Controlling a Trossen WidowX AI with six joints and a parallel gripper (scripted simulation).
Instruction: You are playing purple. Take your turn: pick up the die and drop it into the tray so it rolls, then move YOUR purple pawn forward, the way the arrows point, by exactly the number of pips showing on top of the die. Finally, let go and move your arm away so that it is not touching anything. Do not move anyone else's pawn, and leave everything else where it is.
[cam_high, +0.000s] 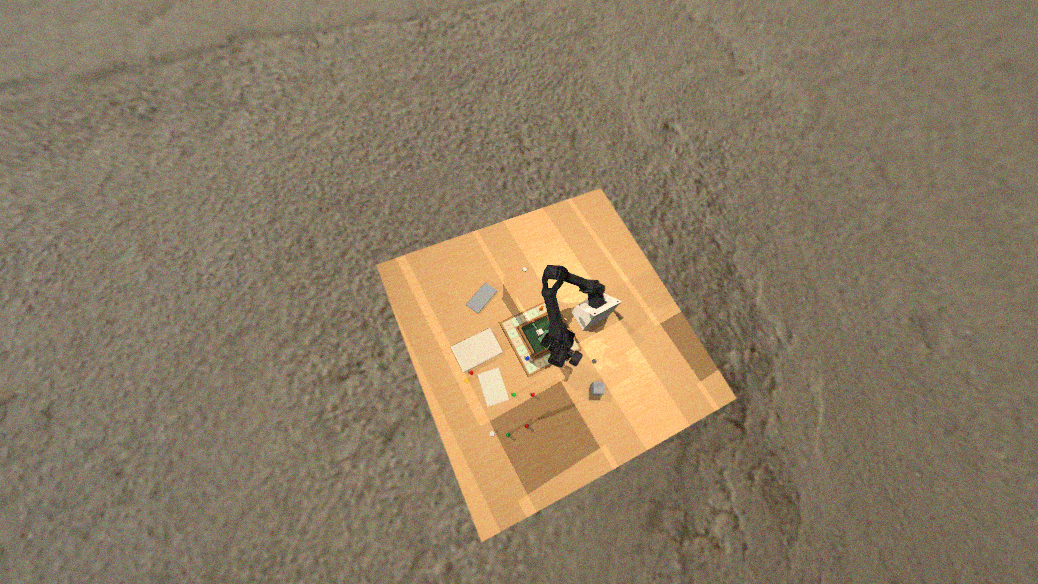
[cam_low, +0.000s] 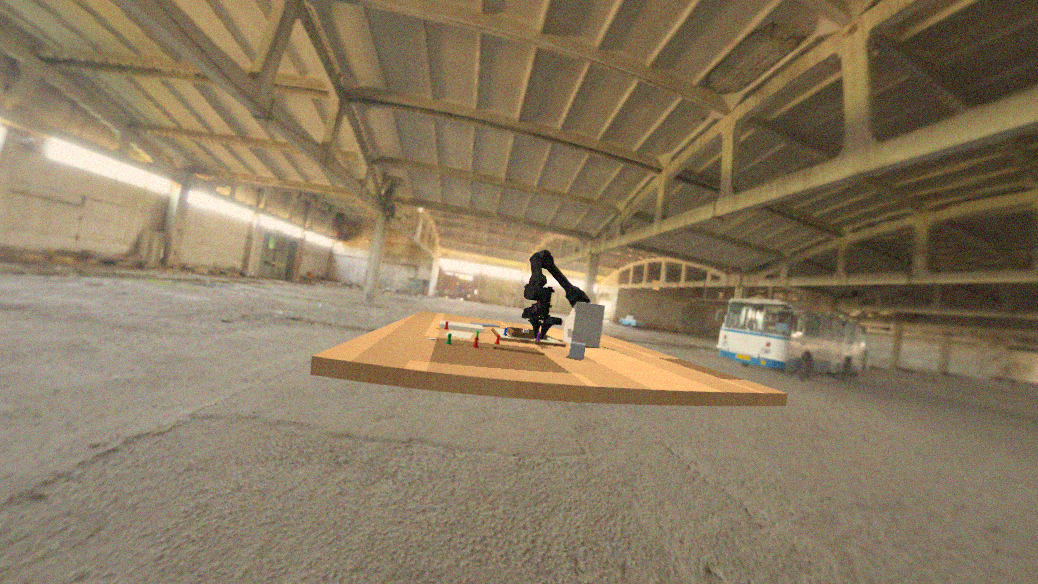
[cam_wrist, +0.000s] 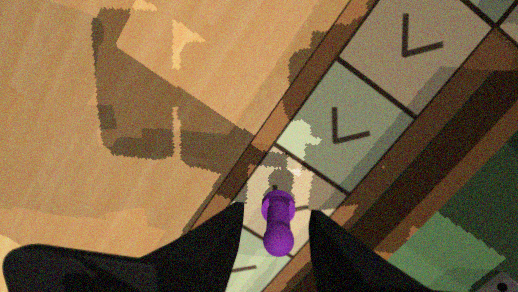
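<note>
Right now the green tray is 2 cm ahead of my gripper tip, 12 cm to the right of it and 1 cm below it. The rest, counted from my gripper tip: purple pawn (1 cm above); then white die (2 cm ahead, 13 cm to the right); then blue pawn (13 cm ahead, 5 cm to the right, 1 cm above).
</note>
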